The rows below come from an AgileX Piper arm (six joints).
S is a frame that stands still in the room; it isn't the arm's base.
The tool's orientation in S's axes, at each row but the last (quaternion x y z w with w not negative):
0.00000 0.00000 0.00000 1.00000
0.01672 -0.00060 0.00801 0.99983
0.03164 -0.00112 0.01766 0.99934
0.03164 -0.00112 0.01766 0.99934
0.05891 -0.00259 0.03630 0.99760
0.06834 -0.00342 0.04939 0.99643
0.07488 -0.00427 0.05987 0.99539
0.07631 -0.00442 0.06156 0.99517
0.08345 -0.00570 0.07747 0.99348
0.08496 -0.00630 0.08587 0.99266
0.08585 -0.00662 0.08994 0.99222
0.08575 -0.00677 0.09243 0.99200
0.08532 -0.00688 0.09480 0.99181
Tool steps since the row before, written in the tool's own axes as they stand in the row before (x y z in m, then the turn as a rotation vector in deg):
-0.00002 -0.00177 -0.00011 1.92 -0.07 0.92
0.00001 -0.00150 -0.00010 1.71 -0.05 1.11
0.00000 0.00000 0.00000 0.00 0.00 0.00
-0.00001 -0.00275 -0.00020 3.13 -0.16 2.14
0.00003 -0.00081 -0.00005 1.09 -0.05 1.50
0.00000 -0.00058 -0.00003 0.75 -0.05 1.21
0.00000 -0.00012 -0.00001 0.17 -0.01 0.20
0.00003 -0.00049 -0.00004 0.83 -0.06 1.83
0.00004 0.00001 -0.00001 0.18 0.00 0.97
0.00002 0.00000 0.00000 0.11 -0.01 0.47
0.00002 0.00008 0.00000 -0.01 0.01 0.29
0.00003 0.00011 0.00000 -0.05 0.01 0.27
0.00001 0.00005 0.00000 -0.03 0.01 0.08
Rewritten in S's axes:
-0.00002 -0.00177 -0.00011 1.92 -0.07 0.92
0.00003 -0.00150 -0.00015 1.71 -0.06 1.11
0.00000 0.00000 0.00000 0.00 0.00 0.00
0.00009 -0.00273 -0.00037 3.13 -0.18 2.14
0.00009 -0.00079 -0.00014 1.09 -0.15 1.49
0.00006 -0.00057 -0.00011 0.75 -0.14 1.20
0.00001 -0.00012 -0.00003 0.17 -0.02 0.20
0.00009 -0.00047 -0.00011 0.83 -0.24 1.81
0.00004 0.00002 -0.00001 0.18 -0.13 0.96
0.00002 0.00000 0.00000 0.11 -0.07 0.46
0.00001 0.00008 0.00001 -0.01 -0.04 0.29
0.00001 0.00011 0.00002 -0.05 -0.05 0.27
0.00000 0.00005 0.00001 -0.03 -0.01 0.08

